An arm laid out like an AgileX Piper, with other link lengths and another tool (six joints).
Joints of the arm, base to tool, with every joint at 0 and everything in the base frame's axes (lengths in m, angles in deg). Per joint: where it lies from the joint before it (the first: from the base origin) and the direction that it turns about. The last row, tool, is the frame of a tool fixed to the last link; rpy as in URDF.
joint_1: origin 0 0 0.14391 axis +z
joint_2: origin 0 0 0 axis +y
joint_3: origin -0.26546 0 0.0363 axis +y
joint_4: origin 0.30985 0 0.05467 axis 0.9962 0 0.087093
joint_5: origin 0 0 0 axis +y
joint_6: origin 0.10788 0 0.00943 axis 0.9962 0 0.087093
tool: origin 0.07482 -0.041 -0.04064 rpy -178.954 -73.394 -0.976
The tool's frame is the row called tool.
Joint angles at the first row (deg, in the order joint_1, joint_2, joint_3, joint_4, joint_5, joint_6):
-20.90 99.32 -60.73 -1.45 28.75 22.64
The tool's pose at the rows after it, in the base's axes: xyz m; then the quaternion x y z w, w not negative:
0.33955, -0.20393, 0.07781, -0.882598, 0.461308, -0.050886, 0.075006
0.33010, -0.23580, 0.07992, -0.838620, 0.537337, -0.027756, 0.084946
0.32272, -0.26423, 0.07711, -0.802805, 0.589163, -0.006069, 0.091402
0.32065, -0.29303, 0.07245, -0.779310, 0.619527, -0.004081, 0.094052
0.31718, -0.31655, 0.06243, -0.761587, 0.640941, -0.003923, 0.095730
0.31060, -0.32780, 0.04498, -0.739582, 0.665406, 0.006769, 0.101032
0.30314, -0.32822, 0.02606, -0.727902, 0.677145, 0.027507, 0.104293
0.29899, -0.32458, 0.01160, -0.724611, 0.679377, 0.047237, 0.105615
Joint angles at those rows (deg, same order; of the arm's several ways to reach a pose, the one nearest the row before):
-28.28 101.71 -67.14 -2.68 35.58 30.43
-33.43 105.84 -73.35 -3.04 41.28 35.37
-37.61 110.53 -79.42 -3.04 45.90 38.09
-40.93 114.88 -84.87 -2.98 47.69 39.06
-43.59 118.74 -88.78 -2.92 48.08 39.55
-45.45 122.07 -90.54 -2.92 48.21 41.39
-46.28 124.58 -90.69 -2.92 48.46 42.22
-46.36 126.47 -90.69 -2.92 48.88 42.34

